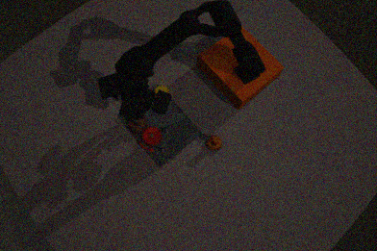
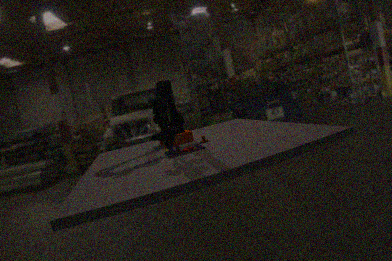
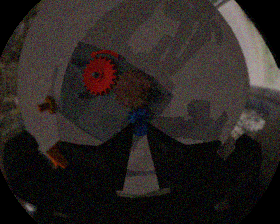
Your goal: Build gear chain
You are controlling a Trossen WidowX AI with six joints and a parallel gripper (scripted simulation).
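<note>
My gripper tip is now 1 cm above the blue gear. Also, from my gripper tip: brown gear: 3 cm ahead, 4 cm to the left, 1 cm below; orange gear: 14 cm behind, 21 cm to the left, 2 cm below; red gear: 1 cm ahead, 10 cm to the left, 2 cm below.
</note>
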